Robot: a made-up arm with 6 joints. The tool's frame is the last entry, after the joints.
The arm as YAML. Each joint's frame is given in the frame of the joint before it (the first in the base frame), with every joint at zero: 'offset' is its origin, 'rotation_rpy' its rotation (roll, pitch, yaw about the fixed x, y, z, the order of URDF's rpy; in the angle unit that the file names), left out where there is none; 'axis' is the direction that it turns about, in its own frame. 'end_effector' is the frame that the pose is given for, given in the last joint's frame.
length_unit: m
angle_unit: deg
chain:
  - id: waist
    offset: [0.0, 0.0, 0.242]
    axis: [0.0, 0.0, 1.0]
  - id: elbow
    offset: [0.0, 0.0, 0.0]
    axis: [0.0, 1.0, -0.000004]
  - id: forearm
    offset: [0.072, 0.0, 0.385]
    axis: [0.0, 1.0, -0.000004]
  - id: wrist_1
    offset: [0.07, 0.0, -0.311]
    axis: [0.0, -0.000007, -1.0]
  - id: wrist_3
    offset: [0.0, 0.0, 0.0]
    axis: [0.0, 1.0, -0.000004]
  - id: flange
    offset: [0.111, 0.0, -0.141]
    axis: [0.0, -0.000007, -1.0]
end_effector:
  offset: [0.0, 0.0, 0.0]
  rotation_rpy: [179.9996, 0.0, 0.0]
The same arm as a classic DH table. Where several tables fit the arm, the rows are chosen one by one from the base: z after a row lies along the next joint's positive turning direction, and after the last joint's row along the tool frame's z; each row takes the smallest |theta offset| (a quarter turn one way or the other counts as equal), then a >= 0, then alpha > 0; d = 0 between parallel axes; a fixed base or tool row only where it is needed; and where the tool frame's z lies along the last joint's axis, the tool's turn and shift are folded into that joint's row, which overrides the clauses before.
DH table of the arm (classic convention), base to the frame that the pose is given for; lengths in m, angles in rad. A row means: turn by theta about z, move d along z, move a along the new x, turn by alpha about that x. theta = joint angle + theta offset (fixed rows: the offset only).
waist: d 0.242  theta offset 0  a 0  alpha -1.5708
elbow: d 0  theta offset -1.3859  a 0.3917  alpha 0
forearm: d 0  theta offset 1.3859  a 0.07  alpha -1.5708
wrist_1: d 0.311  theta offset 0  a 0  alpha 1.5708
wrist_3: d 0  theta offset 0  a 0.111  alpha -1.5708
flange: d 0.141  theta offset 0  a 0  alpha 0

